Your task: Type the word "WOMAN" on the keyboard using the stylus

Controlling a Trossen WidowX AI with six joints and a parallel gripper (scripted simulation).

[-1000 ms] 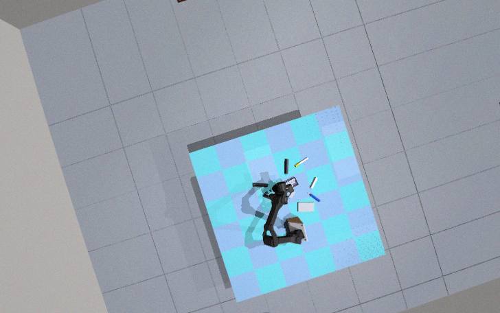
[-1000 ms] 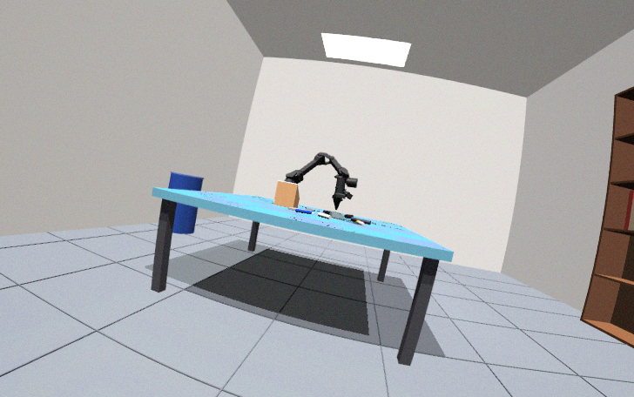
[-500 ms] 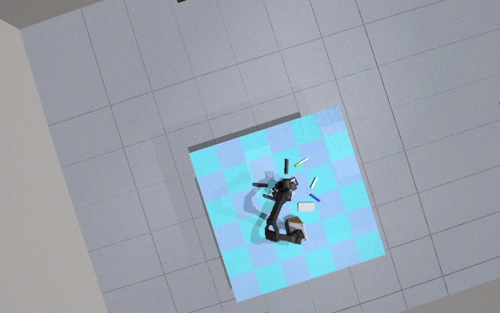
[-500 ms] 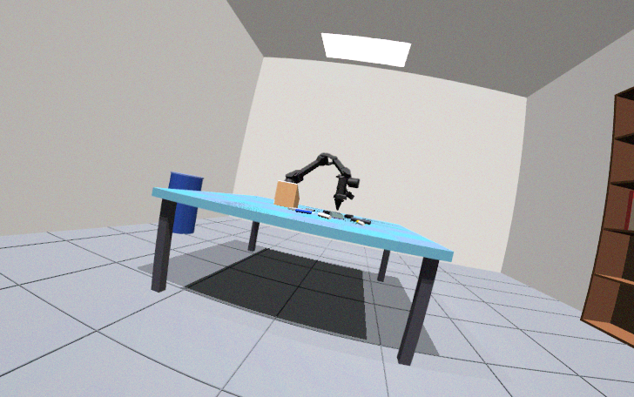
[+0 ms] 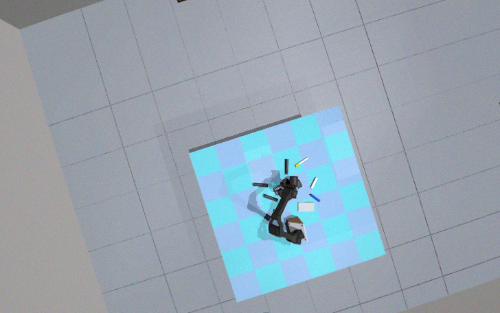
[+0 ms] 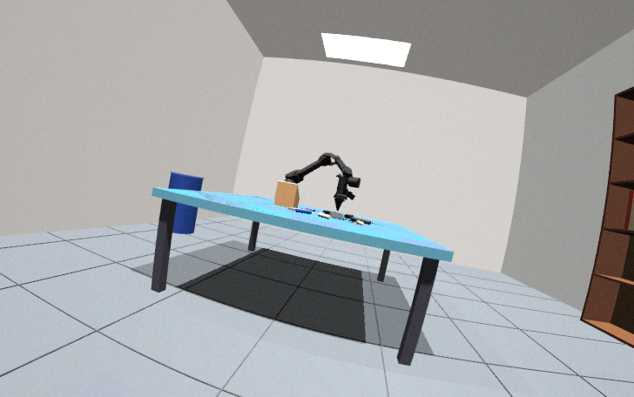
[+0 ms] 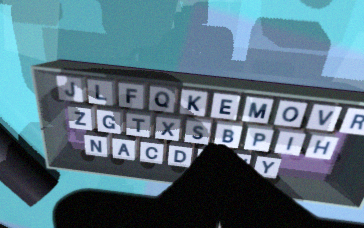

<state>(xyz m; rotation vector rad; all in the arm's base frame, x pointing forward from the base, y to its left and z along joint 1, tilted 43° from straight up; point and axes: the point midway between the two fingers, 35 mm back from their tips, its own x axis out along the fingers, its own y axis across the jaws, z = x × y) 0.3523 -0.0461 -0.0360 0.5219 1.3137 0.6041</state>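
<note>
Right now my gripper tip is 2 cm short of the O key, 4 cm to the left of it and 3 cm above it. The rest, counted from my gripper tip: stylus tip 12 cm behind, 15 cm to the right, 3 cm below; M key 2 cm ahead, 2 cm to the right, 3 cm below; yellow-tipped white stick 13 cm ahead, 18 cm to the right, 3 cm below.
</note>
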